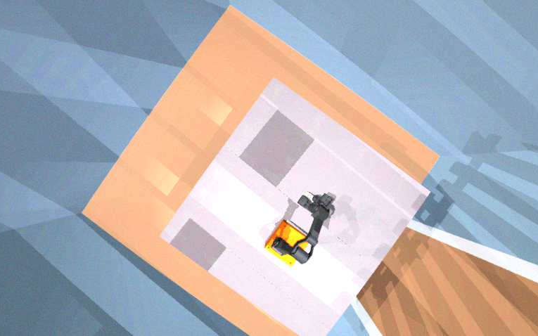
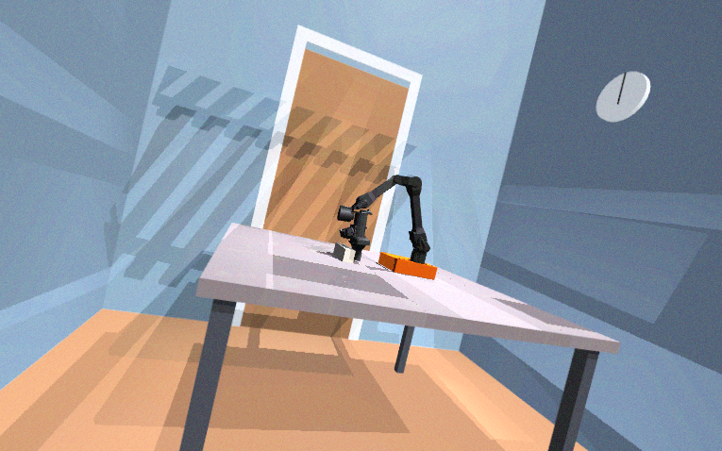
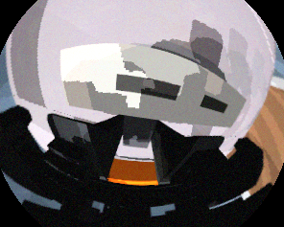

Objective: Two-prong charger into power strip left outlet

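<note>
My gripper tip is now 2 cm short of the two-prong charger and 1 cm below it.
</note>
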